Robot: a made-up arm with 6 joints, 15 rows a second.
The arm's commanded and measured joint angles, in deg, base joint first. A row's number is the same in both.
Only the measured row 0 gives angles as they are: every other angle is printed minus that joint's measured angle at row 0.
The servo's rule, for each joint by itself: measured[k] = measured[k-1] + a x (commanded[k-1-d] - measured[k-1]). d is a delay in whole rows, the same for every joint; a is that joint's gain. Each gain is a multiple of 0.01, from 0.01 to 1. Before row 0 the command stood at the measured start. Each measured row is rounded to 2 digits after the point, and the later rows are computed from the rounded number. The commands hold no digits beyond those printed.
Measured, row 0:
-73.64 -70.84 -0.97 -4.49 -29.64 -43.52
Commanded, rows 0 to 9:
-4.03 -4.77 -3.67 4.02 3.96 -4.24
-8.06 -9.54 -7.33 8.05 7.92 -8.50
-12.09 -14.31 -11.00 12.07 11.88 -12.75
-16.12 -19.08 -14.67 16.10 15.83 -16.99
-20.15 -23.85 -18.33 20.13 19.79 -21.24
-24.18 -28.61 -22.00 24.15 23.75 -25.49
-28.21 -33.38 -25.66 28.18 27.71 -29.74
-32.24 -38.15 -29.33 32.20 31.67 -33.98
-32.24 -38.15 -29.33 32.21 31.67 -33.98
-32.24 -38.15 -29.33 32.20 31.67 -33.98
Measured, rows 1 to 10:
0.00 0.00 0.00 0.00 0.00 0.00
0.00 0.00 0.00 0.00 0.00 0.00
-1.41 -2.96 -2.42 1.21 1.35 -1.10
-3.74 -7.04 -5.66 3.26 3.58 -3.02
-6.66 -11.55 -9.18 5.90 6.40 -5.55
-9.97 -16.22 -12.80 8.96 9.61 -8.52
-13.53 -20.95 -16.45 12.31 13.07 -11.83
-17.26 -25.70 -20.11 15.86 16.70 -15.38
-21.09 -30.46 -23.77 19.56 20.44 -19.11
-24.99 -35.23 -27.44 23.35 24.26 -22.98
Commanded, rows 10 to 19:
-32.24 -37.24 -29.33 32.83 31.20 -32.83
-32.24 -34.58 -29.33 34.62 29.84 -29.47
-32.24 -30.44 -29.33 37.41 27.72 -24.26
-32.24 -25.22 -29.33 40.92 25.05 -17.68
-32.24 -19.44 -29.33 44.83 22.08 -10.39
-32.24 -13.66 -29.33 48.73 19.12 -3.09
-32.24 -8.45 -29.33 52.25 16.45 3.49
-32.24 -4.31 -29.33 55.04 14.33 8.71
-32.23 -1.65 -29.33 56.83 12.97 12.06
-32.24 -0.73 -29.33 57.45 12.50 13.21
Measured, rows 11 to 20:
-27.53 -37.04 -28.69 26.01 26.78 -25.84
-29.18 -37.73 -29.11 27.87 28.44 -27.96
-30.25 -37.43 -29.26 29.36 29.38 -29.23
-30.95 -35.66 -29.31 30.94 29.54 -29.29
-31.40 -32.42 -29.32 32.88 28.92 -27.98
-31.69 -27.96 -29.33 35.29 27.60 -25.30
-31.88 -22.68 -29.33 38.15 25.72 -21.42
-32.01 -17.09 -29.33 41.32 23.48 -16.65
-32.09 -11.73 -29.33 44.60 21.09 -11.41
-32.14 -7.13 -29.33 47.73 18.79 -6.18

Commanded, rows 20 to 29:
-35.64 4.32 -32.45 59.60 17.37 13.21
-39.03 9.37 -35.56 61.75 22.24 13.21
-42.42 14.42 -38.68 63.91 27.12 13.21
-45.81 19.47 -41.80 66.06 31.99 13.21
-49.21 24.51 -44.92 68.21 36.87 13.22
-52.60 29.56 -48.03 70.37 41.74 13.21
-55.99 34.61 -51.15 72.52 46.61 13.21
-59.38 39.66 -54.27 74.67 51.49 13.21
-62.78 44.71 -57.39 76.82 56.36 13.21
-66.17 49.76 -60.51 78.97 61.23 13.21
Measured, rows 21 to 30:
-32.17 -3.73 -29.33 50.46 16.81 -1.44
-32.19 -1.87 -29.33 52.56 15.34 2.37
-33.40 1.97 -31.39 54.67 16.03 5.19
-35.37 6.56 -34.14 56.79 18.14 7.28
-37.84 11.43 -37.14 58.93 21.19 8.82
-40.63 16.41 -40.22 61.07 24.86 9.96
-43.63 21.43 -43.32 63.21 28.94 10.81
-46.77 26.47 -46.43 65.36 33.29 11.43
-50.00 31.52 -49.55 67.51 37.82 11.89
-53.28 36.57 -52.67 69.66 42.47 12.23

